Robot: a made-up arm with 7 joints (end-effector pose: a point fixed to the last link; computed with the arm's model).
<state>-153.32 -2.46 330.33 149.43 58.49 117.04 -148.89</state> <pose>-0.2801 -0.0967 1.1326 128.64 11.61 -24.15</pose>
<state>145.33 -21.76 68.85 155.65 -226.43 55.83 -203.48</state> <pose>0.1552 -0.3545 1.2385 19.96 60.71 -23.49</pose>
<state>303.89 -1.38 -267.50 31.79 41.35 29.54 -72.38</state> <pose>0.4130 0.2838 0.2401 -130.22 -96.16 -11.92</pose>
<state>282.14 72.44 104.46 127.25 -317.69 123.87 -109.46</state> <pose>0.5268 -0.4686 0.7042 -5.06 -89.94 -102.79</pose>
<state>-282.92 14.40 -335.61 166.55 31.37 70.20 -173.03</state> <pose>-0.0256 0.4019 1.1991 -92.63 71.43 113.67</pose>
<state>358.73 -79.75 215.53 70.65 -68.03 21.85 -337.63</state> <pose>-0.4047 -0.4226 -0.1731 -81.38 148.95 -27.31</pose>
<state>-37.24 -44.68 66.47 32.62 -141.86 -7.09 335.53</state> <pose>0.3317 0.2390 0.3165 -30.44 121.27 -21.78</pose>
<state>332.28 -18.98 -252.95 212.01 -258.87 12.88 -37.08</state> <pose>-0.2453 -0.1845 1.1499 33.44 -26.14 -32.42</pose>
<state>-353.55 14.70 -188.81 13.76 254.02 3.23 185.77</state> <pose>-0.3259 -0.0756 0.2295 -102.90 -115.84 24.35</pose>
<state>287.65 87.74 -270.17 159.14 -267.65 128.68 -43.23</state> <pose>0.3898 -0.7638 0.4865 -1.78 -45.61 -90.73</pose>
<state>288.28 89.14 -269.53 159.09 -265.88 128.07 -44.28</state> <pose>0.3956 -0.7682 0.4671 2.11 -44.06 -92.34</pose>
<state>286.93 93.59 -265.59 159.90 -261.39 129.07 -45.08</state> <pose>0.3530 -0.7984 0.4063 12.28 -43.29 -98.71</pose>
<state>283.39 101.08 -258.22 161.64 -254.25 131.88 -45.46</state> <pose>0.2519 -0.8374 0.2934 28.51 -44.10 -110.59</pose>
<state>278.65 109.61 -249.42 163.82 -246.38 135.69 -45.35</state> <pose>0.1202 -0.8444 0.1510 46.16 -47.08 -125.51</pose>
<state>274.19 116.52 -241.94 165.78 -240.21 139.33 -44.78</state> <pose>0.0086 -0.8125 0.0306 59.41 -51.66 -138.89</pose>
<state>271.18 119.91 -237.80 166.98 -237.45 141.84 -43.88</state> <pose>-0.0545 -0.7807 -0.0282 64.63 -56.09 -146.49</pose>
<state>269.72 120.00 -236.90 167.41 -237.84 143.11 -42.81</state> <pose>-0.0782 -0.7735 -0.0298 62.87 -59.28 -147.96</pose>
